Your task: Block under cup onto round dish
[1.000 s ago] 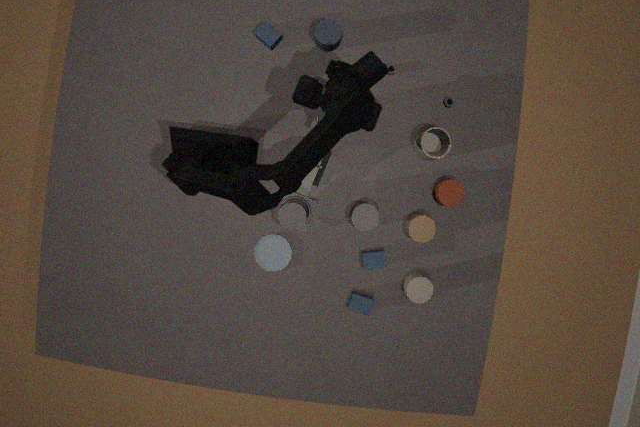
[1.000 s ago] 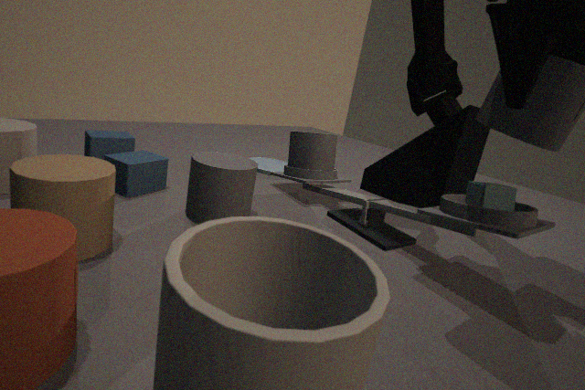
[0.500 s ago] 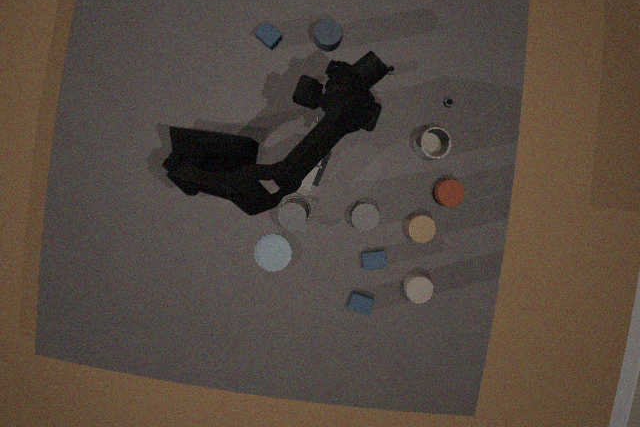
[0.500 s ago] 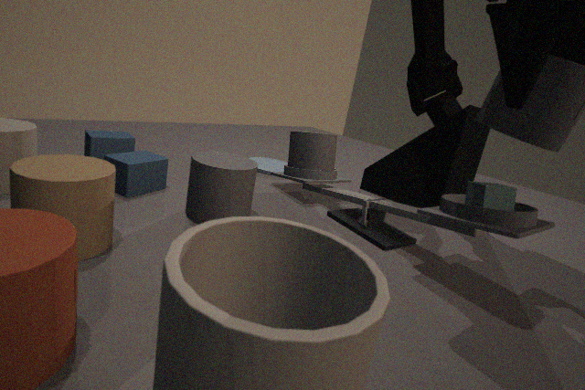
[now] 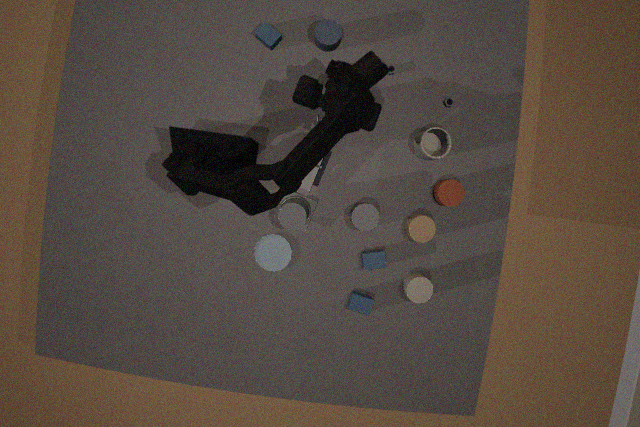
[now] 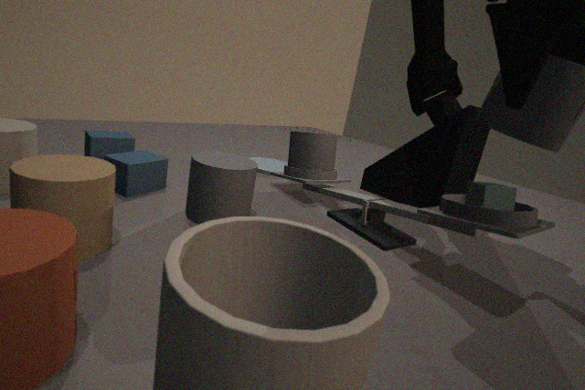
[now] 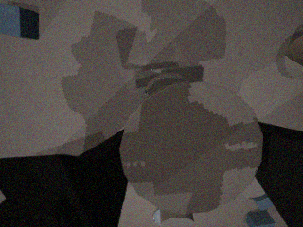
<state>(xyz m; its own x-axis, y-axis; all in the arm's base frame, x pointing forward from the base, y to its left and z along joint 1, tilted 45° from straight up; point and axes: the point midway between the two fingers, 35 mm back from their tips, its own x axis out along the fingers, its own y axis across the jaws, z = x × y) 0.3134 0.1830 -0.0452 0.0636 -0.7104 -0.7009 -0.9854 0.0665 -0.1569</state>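
Now: gripper tip 10 mm to the left of the teal block and 80 mm above it. Also, from my gripper tip: orange cup (320 mm ahead, 120 mm to the right, 130 mm below); blue-grey cylinder (40 mm behind, 220 mm to the left, 130 mm below); small balance (20 mm behind, 130 mm to the right, 130 mm below).
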